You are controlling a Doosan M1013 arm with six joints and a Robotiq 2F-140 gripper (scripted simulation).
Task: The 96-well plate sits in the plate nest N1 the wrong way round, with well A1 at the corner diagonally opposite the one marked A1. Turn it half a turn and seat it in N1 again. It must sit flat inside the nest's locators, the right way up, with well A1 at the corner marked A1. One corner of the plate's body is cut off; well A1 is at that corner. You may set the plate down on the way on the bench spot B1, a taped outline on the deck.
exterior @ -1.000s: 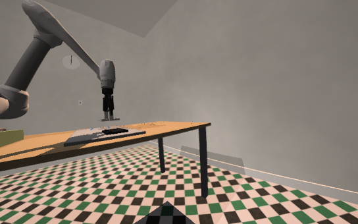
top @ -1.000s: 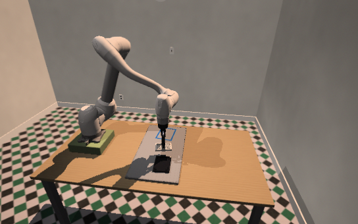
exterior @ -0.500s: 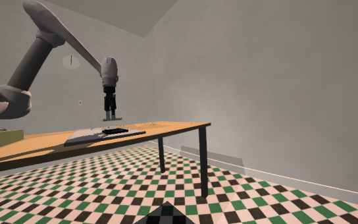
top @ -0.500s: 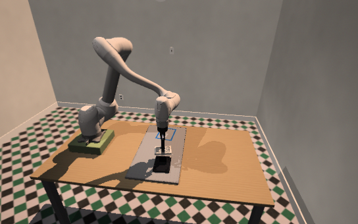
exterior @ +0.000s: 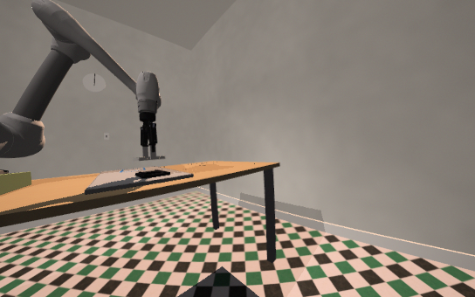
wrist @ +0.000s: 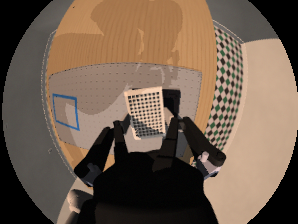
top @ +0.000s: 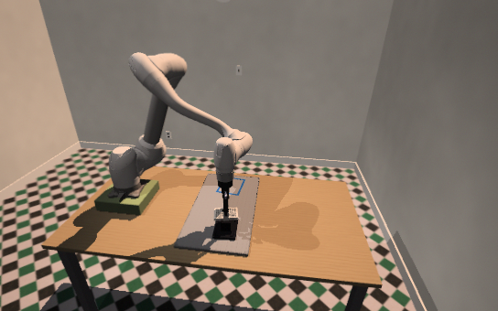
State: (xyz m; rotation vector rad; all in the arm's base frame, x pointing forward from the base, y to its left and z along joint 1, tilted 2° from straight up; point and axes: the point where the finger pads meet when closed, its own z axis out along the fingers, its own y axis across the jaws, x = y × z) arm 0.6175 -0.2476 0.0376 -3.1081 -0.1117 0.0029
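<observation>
Right now the black plate nest N1 is 10 cm below my hand and 2 cm to the right of it. Round my hand: white 96-well plate 2 cm below.
</observation>
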